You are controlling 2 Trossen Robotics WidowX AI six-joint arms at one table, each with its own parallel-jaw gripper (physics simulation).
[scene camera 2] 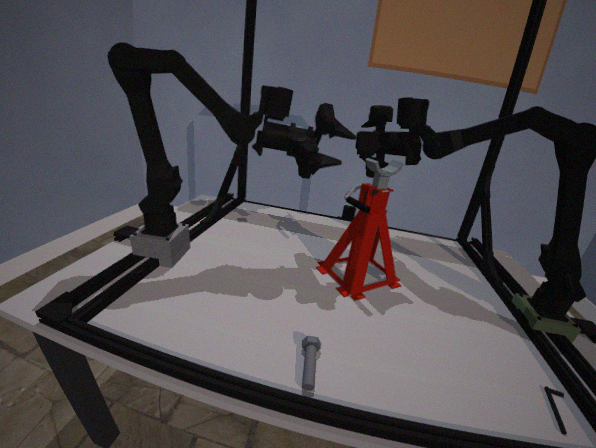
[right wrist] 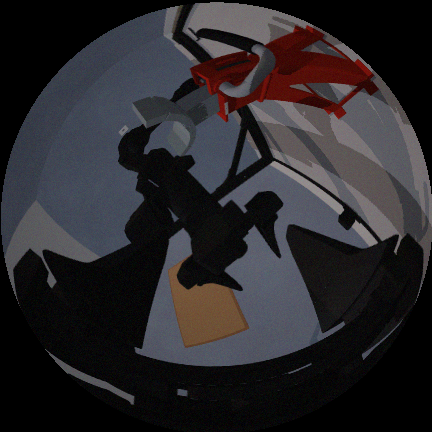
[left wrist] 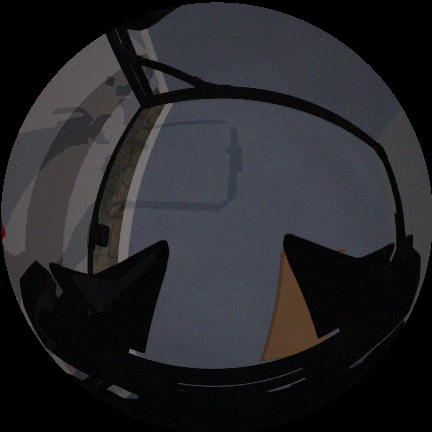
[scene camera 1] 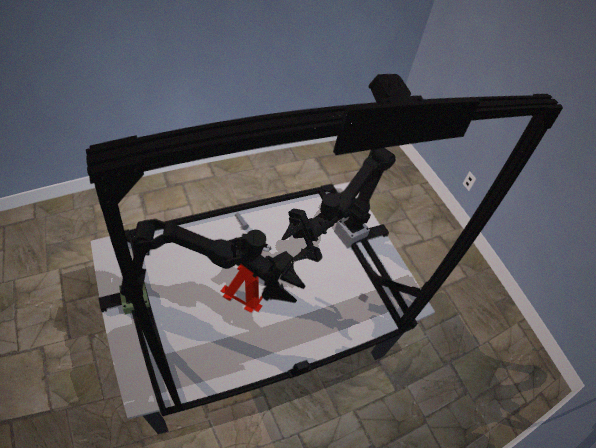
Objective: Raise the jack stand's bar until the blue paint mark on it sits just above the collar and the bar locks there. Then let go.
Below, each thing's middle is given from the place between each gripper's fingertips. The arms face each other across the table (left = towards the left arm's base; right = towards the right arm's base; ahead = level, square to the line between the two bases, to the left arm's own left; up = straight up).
Labels:
Right now my right hand is 14 cm above the red jack stand point(scene camera 2: 372, 202), 8 cm to the right of it and 7 cm short of it. Round my right hand: grey bolt point(scene camera 2: 310, 344) 37 cm ahead, 28 cm below, 1 cm to the right.
I see my left gripper 24 cm short of the red jack stand, 4 cm to the right of it and 16 cm above it. The rest, counted from my left hand: grey bolt 54 cm ahead, 5 cm to the right, 29 cm below.

